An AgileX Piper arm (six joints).
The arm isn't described. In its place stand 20 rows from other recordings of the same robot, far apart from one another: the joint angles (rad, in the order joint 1, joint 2, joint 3, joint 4, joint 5, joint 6), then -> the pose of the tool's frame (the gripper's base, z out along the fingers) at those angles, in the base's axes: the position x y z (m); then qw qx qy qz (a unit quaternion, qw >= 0).
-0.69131 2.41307 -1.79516 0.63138 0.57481 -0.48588 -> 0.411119 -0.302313 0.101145 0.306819 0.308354 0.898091 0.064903
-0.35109 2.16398 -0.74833 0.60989 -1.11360 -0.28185 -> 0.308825 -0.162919 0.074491 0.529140 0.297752 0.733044 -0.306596
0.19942 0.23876 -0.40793 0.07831 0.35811 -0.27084 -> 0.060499 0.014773 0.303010 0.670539 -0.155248 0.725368 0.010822
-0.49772 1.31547 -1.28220 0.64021 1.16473 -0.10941 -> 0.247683 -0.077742 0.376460 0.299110 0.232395 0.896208 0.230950
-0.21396 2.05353 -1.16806 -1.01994 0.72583 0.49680 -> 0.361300 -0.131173 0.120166 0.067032 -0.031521 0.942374 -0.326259
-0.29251 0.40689 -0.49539 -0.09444 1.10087 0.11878 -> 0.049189 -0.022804 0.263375 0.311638 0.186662 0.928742 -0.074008
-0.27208 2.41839 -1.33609 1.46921 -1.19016 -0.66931 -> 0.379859 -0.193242 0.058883 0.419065 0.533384 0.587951 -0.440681
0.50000 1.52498 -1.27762 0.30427 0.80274 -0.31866 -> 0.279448 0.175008 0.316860 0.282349 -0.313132 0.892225 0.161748
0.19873 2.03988 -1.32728 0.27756 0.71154 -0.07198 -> 0.389589 0.095068 0.141791 0.108854 -0.040072 0.987245 0.109052
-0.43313 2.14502 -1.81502 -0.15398 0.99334 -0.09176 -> 0.416794 -0.205615 0.215111 0.142071 0.136767 0.974035 -0.111203
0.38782 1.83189 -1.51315 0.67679 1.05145 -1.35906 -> 0.341526 0.192963 0.279411 0.263794 -0.637423 0.692823 0.210002
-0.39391 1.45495 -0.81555 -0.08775 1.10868 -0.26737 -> 0.202912 -0.092067 0.204792 0.054992 -0.041843 -0.997375 0.021660
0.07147 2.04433 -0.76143 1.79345 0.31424 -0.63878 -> 0.310202 0.049711 0.053204 0.092113 0.472525 0.840637 0.248122
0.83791 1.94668 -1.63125 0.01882 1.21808 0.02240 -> 0.266488 0.298458 0.245910 0.052776 -0.393290 0.917264 0.034133
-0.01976 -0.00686 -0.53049 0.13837 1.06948 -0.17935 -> -0.010187 0.011211 0.285588 0.536616 -0.071493 0.840645 0.015742
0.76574 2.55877 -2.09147 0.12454 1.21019 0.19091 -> 0.350593 0.351745 0.083202 0.035336 0.261312 -0.963461 -0.047023
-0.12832 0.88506 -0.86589 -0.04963 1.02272 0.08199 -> 0.150567 -0.023313 0.330826 0.302473 0.094124 0.947989 -0.031116
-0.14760 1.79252 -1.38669 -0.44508 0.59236 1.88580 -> 0.394532 -0.080774 0.265124 0.338301 0.714534 0.598889 0.127773
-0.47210 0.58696 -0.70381 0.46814 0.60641 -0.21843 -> 0.108562 -0.029157 0.353726 0.577741 0.188013 0.793991 0.021089
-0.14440 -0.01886 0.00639 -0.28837 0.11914 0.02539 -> 0.054159 -0.010984 0.201784 0.685033 -0.029666 0.711625 -0.153097
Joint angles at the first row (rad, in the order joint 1, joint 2, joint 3, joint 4, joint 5, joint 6):
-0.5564, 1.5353, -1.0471, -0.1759, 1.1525, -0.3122
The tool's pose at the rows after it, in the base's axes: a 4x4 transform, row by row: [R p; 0 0 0 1], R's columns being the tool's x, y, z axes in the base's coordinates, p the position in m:
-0.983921 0.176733 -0.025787 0.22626; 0.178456 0.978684 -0.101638 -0.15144; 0.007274 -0.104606 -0.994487 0.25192; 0 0 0 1
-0.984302 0.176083 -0.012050 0.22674; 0.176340 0.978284 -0.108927 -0.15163; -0.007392 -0.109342 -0.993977 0.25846; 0 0 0 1
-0.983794 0.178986 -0.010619 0.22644; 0.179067 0.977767 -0.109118 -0.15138; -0.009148 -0.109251 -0.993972 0.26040; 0 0 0 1
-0.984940 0.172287 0.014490 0.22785; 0.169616 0.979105 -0.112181 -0.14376; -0.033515 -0.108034 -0.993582 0.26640; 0 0 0 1
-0.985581 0.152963 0.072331 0.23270; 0.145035 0.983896 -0.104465 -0.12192; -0.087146 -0.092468 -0.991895 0.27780; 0 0 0 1
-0.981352 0.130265 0.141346 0.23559; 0.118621 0.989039 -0.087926 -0.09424; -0.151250 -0.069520 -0.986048 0.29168; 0 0 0 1
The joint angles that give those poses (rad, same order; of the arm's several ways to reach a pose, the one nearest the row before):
-0.5564, 1.5259, -1.0924, -0.1076, 1.1945, -0.3393
-0.5564, 1.5171, -1.1093, -0.1061, 1.2045, -0.3430
-0.5565, 1.5138, -1.1136, -0.1052, 1.2108, -0.3411
-0.5327, 1.4926, -1.1149, -0.0955, 1.2121, -0.3299
-0.4614, 1.4489, -1.1149, -0.0655, 1.2130, -0.2916
-0.3694, 1.3946, -1.1149, -0.0330, 1.2141, -0.2348

